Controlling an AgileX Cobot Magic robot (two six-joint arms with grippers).
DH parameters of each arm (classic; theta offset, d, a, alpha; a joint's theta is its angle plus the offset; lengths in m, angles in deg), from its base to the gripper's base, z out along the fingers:
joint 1: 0 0.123 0 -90
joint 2: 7.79 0 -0.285 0
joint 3: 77.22 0 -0.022 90
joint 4: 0 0.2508 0 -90
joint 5: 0 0 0.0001 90
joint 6: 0 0.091 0 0
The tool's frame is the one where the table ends.
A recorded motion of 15 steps. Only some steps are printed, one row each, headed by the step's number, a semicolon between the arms.
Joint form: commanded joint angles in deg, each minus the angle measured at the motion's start. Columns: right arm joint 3, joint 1, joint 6, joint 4, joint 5, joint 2; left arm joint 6, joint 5, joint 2, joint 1, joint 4, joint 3.
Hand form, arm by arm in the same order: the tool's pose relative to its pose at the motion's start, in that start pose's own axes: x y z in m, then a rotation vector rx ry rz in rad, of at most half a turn. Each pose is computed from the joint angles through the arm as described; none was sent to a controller.
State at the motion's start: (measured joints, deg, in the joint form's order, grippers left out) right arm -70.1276 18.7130 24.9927 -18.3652 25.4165 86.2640; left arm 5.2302 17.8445 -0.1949 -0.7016 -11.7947 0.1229
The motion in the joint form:
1: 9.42 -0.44 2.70 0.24 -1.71 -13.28; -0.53 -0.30 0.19 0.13 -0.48 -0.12
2: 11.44 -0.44 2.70 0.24 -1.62 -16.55; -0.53 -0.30 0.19 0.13 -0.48 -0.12
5: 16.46 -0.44 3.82 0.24 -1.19 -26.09; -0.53 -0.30 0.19 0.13 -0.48 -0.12
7: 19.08 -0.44 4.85 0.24 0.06 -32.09; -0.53 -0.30 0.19 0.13 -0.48 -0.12
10: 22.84 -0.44 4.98 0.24 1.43 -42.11; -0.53 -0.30 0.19 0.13 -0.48 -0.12
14: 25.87 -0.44 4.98 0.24 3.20 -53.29; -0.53 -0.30 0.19 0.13 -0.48 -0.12
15: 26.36 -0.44 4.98 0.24 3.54 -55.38; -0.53 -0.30 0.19 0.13 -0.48 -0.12
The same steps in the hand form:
1: 0.0160 -0.0119 -0.0604 -0.0195 -0.0924 0.0638; -0.0011 -0.0001 0.0000 -0.0003 -0.0045 -0.0178
2: 0.0210 -0.0146 -0.0747 -0.0224 -0.1123 0.0666; -0.0011 -0.0001 0.0000 -0.0003 -0.0045 -0.0178
5: 0.0354 -0.0222 -0.1159 -0.0340 -0.1824 0.0962; -0.0011 -0.0001 0.0000 -0.0003 -0.0045 -0.0178
7: 0.0461 -0.0276 -0.1408 -0.0367 -0.2201 0.1223; -0.0011 -0.0001 0.0000 -0.0003 -0.0045 -0.0178
10: 0.0646 -0.0360 -0.1804 -0.0469 -0.3051 0.1397; -0.0011 -0.0001 0.0000 -0.0003 -0.0045 -0.0178
14: 0.0869 -0.0455 -0.2226 -0.0605 -0.4157 0.1602; -0.0011 -0.0001 0.0000 -0.0003 -0.0045 -0.0178
15: 0.0915 -0.0473 -0.2301 -0.0633 -0.4375 0.1644; -0.0011 -0.0001 0.0000 -0.0003 -0.0045 -0.0178

